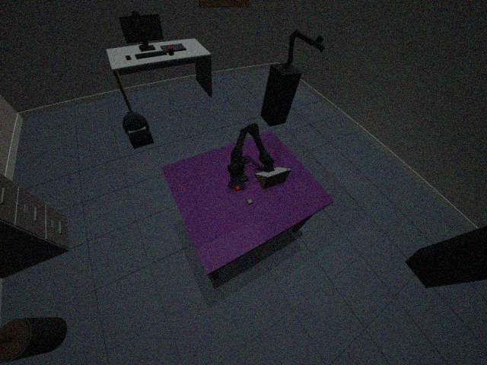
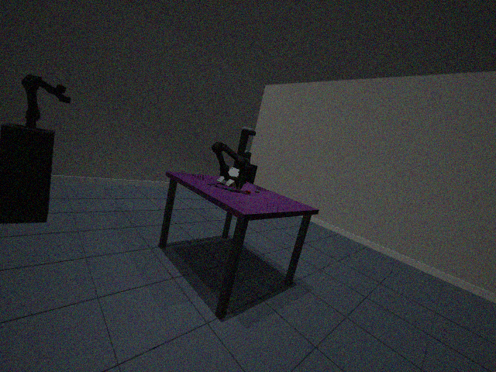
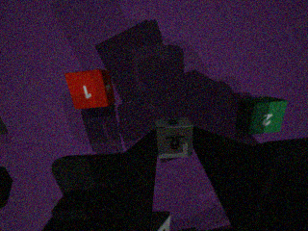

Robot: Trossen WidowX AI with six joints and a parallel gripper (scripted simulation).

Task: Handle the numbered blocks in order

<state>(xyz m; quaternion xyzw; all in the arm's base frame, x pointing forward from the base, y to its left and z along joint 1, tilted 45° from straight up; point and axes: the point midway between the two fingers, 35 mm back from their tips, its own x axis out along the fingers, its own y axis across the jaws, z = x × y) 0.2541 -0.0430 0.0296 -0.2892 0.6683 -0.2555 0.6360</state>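
My gripper tip is 10 mm past the white block. Round my gripper tip: green block (90 mm to the right, 10 mm below, 10 mm ahead); red block (80 mm to the left, 40 mm ahead, 10 mm below); grey block (220 mm to the left, 10 mm below, 10 mm ahead).
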